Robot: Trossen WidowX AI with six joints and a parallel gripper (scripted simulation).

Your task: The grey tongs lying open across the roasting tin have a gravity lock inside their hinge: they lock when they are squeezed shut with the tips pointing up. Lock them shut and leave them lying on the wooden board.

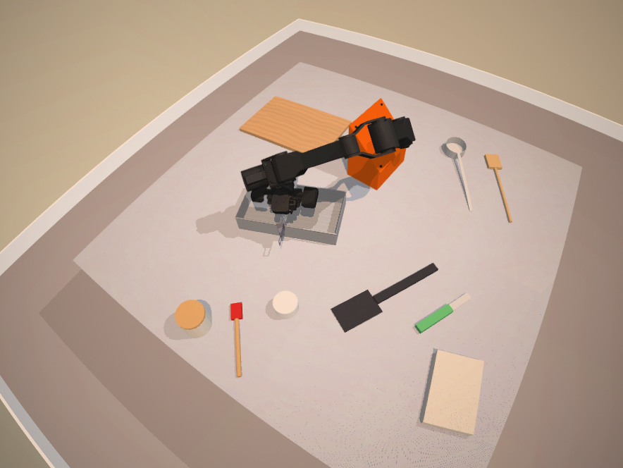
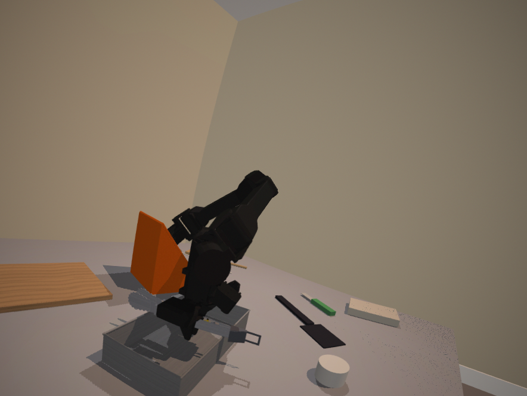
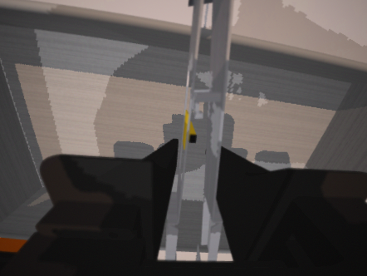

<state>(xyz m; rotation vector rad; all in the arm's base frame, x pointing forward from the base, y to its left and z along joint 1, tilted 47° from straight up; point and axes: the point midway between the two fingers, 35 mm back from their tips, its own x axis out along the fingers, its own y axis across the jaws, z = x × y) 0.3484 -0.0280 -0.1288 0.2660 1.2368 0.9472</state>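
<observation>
My gripper tip is now 2 cm past the roasting tin. Also, from my gripper tip: black turner (37 cm to the left, 5 cm ahead, 3 cm below); white puck (23 cm ahead, 19 cm to the left, 1 cm below); cork-lidded jar (41 cm ahead, 3 cm to the left).
</observation>
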